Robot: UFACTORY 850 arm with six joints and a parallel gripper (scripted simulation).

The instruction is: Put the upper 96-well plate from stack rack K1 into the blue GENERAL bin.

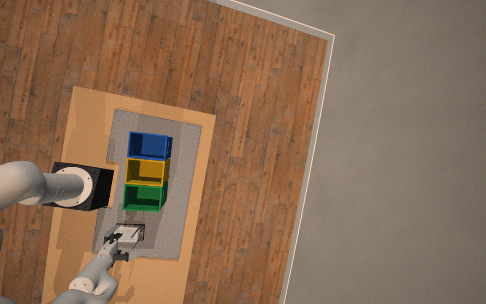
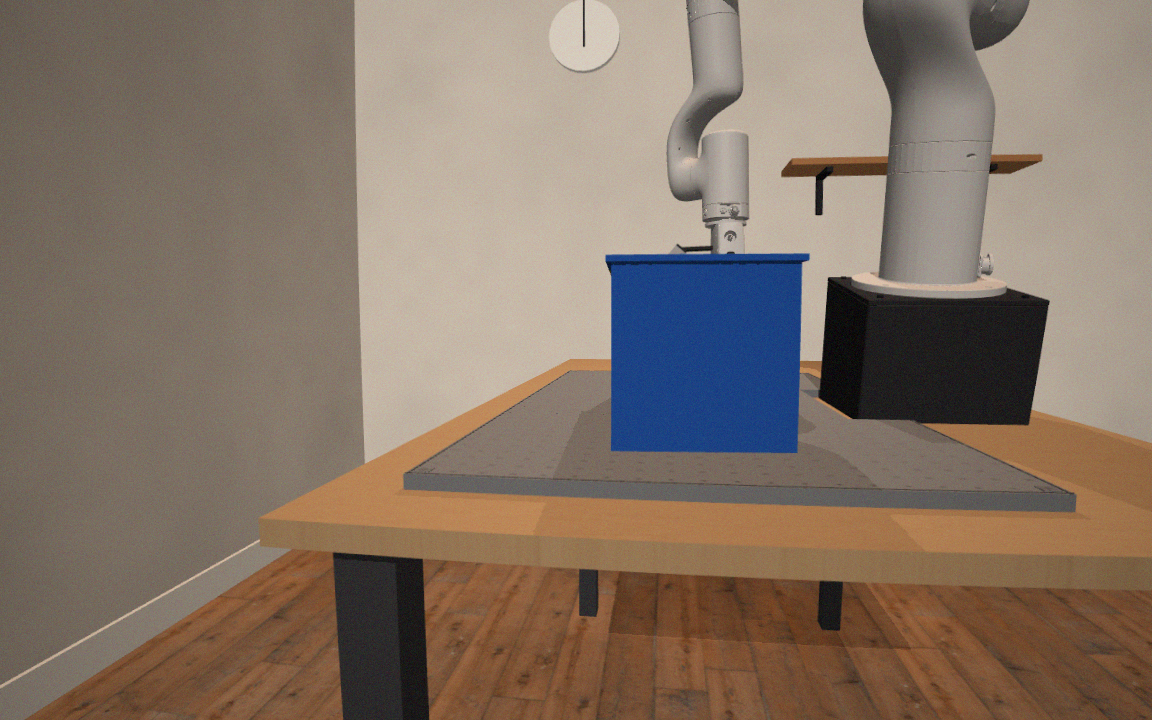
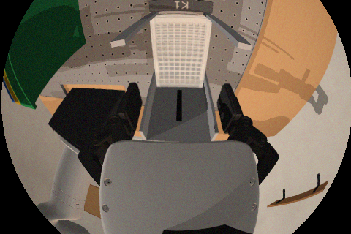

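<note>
Now: hand 100 mm above the 96-well plate. From my hand the other things lie so: yellow bin 20 mm ahead, 410 mm to the left, 50 mm below; then green bin 50 mm ahead, 280 mm to the left, 50 mm below; then blue bin 10 mm behind, 540 mm to the left, 50 mm below.
</note>
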